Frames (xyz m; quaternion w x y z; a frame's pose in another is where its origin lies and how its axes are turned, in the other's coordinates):
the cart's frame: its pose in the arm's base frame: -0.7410 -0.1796 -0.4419 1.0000 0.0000 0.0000 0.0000
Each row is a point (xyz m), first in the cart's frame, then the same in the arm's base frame.
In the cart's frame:
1: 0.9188 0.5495 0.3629
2: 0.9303 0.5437 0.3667
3: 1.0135 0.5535 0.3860
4: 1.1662 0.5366 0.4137
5: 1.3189 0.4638 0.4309
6: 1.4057 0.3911 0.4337
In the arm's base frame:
1: 0.1778 0.3699 -0.0790
2: 0.1893 0.3641 -0.0752
3: 0.2725 0.3739 -0.0559
4: 0.4252 0.3570 -0.0282
5: 0.5779 0.2842 -0.0110
6: 0.6647 0.2115 -0.0082

